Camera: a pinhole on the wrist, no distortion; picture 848 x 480 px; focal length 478.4 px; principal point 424.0 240.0 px. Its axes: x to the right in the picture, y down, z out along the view. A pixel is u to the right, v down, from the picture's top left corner.
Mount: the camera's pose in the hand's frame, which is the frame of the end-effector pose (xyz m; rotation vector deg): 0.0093 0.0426 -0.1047 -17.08 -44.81 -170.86
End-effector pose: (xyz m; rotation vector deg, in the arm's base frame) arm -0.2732 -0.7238 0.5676 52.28 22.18 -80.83
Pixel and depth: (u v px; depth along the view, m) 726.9 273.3 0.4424
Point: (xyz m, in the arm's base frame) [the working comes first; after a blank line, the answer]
In the camera's frame: 0.2801 0.0308 0.4424

-0.1783 -0.8734 0.9866
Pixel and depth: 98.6 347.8 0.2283
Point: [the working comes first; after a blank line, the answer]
In the camera's frame: -0.1553 0.0514 0.2283

-0.1588 -0.9346 0.5053
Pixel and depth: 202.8 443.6 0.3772
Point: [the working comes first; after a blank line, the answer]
In the camera's frame: -0.1744 0.1605 0.3772

-0.2192 -1.0985 0.5679
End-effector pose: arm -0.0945 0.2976 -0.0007 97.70 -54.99 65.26
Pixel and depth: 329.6 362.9 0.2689
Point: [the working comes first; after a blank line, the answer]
In the camera's frame: -0.0531 0.0691 0.2689

-0.1213 0.1055 0.1007
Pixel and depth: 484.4 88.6 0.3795
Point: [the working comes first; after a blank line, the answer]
In the camera's frame: 0.0479 -0.1201 0.3795

-0.3427 0.0215 0.0541
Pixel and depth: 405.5 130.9 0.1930
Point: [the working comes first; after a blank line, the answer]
In the camera's frame: -0.0075 -0.0440 0.1930

-0.2298 0.1960 0.0750
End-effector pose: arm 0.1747 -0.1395 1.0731 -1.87 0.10 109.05
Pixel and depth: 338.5 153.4 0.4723
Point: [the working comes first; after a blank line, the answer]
In the camera's frame: -0.0844 -0.0855 0.4723

-0.2139 -0.0917 1.3047
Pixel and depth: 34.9 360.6 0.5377
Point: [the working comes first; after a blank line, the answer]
In the camera's frame: -0.4373 0.1355 0.5377

-0.1854 0.3199 1.3913
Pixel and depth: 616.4 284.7 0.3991
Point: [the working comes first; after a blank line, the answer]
In the camera's frame: 0.1605 0.0373 0.3991

-0.0024 -0.2731 1.3573
